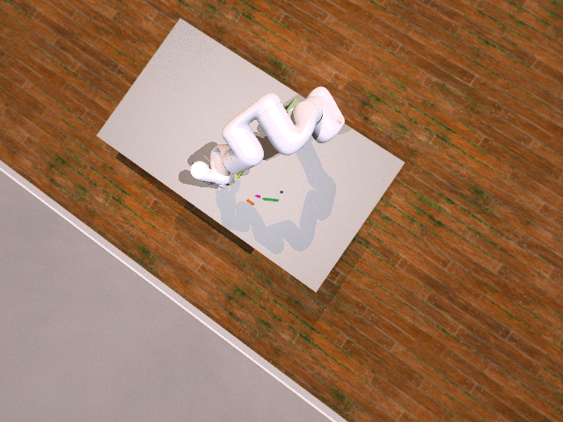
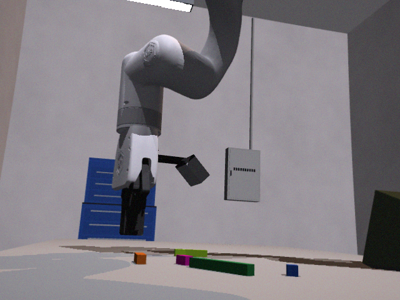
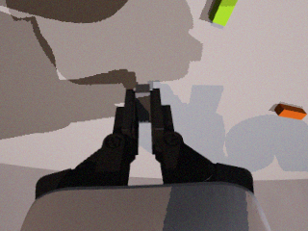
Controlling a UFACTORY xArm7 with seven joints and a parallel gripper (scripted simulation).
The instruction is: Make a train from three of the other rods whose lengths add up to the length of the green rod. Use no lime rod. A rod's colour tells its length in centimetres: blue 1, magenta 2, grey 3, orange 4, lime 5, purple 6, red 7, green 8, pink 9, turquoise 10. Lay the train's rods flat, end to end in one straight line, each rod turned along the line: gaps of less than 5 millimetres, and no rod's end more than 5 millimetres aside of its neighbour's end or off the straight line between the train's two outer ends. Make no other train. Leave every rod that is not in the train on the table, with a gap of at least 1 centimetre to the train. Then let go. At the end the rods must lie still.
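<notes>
My hand is 18 cm past the blue rod, 25 cm to the right of it and 4 cm above it. From my hand the other things lie so: orange rod 3 cm behind, 17 cm to the left, 4 cm below; then lime rod 10 cm behind, 3 cm to the left, 4 cm below; then grey rod 2 cm below.
</notes>
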